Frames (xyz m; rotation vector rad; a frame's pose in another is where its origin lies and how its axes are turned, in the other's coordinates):
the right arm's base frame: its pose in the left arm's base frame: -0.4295 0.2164 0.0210 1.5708 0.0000 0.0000
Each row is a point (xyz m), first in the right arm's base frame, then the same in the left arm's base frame.
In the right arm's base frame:
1: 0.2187 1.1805 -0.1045
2: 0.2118 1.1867 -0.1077
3: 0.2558 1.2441 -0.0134
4: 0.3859 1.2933 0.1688
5: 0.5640 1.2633 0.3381
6: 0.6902 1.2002 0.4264
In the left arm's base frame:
1: -0.2108 0.3209 1.2015
2: -0.2177 0.3241 1.2077
3: -0.1737 0.2298 1.2651
4: -0.0436 0.0476 1.3143
5: 0.1345 -0.1217 1.2843
6: 0.2607 -0.2100 1.2212

